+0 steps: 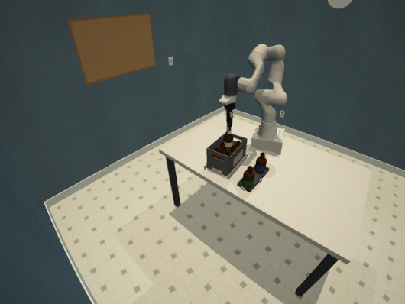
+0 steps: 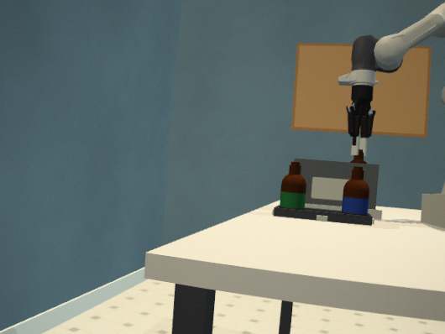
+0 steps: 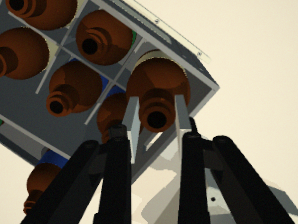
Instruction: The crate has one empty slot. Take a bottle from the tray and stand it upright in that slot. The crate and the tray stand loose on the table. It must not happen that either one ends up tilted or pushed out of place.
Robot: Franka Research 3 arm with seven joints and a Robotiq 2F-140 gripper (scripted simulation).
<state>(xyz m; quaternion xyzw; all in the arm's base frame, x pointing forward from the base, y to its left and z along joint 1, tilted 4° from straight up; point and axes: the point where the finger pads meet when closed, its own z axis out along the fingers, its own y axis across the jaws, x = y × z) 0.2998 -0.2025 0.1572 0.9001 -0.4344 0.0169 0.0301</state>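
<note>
The grey crate lies 150 mm below my hand, 90 mm ahead of it and 40 mm to the left of it. From my hand the other things lie so: dark tray: 290 mm to the left, 230 mm below, 140 mm ahead; blue-labelled bottle: 300 mm to the left, 150 mm below, 50 mm ahead; green-labelled bottle: 280 mm to the left, 230 mm ahead, 150 mm below.
</note>
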